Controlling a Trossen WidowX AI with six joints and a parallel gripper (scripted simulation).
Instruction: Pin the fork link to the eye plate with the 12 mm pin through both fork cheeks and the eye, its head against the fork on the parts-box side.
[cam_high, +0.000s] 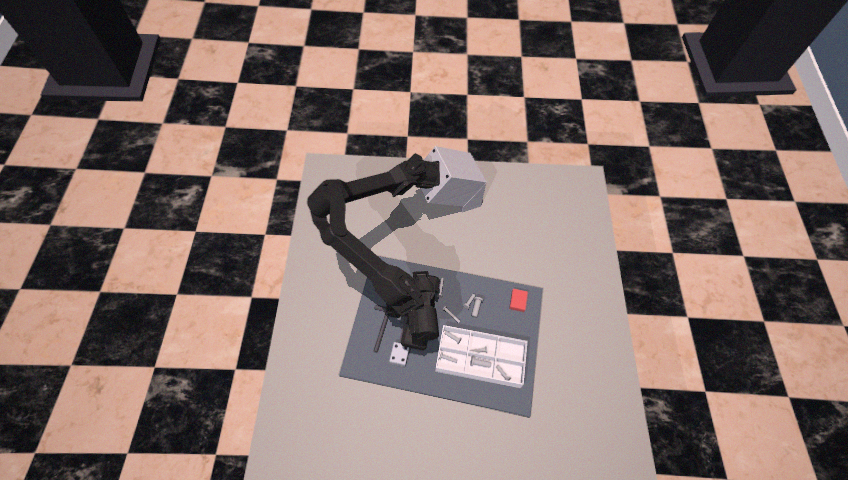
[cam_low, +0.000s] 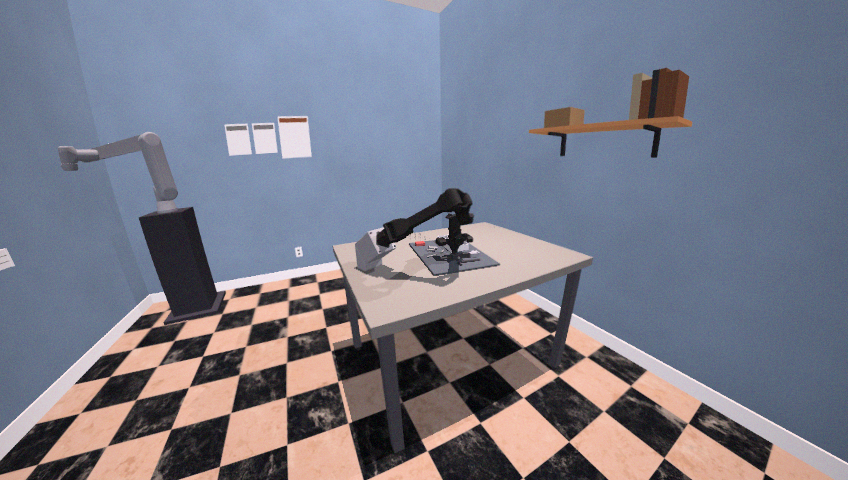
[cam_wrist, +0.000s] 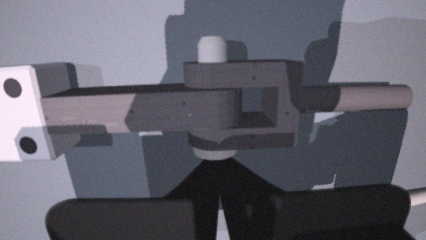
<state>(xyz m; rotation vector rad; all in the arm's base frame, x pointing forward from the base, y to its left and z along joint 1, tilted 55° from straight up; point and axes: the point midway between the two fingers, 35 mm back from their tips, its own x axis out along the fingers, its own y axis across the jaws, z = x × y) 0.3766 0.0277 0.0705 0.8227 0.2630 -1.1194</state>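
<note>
My gripper is now 4 cm to the left of the eye plate, 3 cm above it and 1 cm short of it. Also, from my hand: dark fork link: 3 cm to the right, 3 cm below, 3 cm behind; then pin: 8 cm to the left, 3 cm below, 2 cm behind; then dark mat: 7 cm to the left, 4 cm below, 2 cm ahead.
</note>
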